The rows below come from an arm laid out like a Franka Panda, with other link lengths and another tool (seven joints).
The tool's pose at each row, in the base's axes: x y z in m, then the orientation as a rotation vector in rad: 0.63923, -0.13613, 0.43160, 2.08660, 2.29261, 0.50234; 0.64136, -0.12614, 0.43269, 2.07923, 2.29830, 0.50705; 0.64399, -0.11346, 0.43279, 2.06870, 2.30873, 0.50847; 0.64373, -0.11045, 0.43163, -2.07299, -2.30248, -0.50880; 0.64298, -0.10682, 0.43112, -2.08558, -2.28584, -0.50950; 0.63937, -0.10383, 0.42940, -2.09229, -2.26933, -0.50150; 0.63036, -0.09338, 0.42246, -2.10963, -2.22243, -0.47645; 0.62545, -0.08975, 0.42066, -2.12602, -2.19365, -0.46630; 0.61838, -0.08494, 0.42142, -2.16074, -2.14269, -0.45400
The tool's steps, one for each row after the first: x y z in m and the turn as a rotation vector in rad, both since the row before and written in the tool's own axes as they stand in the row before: 0.00967, 0.00298, 0.00175, -0.00159, 0.00277, -0.00583; 0.01199, 0.00347, 0.00346, 0.00102, 0.00236, -0.00915; 0.00270, -0.00029, 0.00176, 0.00060, 0.00126, 0.00497; 0.00350, -0.00057, 0.00119, 0.00039, 0.00172, 0.01350; 0.00293, -0.00372, 0.00158, 0.00786, 0.00235, 0.01160; 0.00950, -0.00976, 0.00728, 0.02415, 0.00644, 0.03263; 0.00345, -0.00506, 0.00173, 0.00892, 0.00196, 0.02204; 0.00522, -0.00678, -0.00073, 0.00925, 0.00140, 0.04100
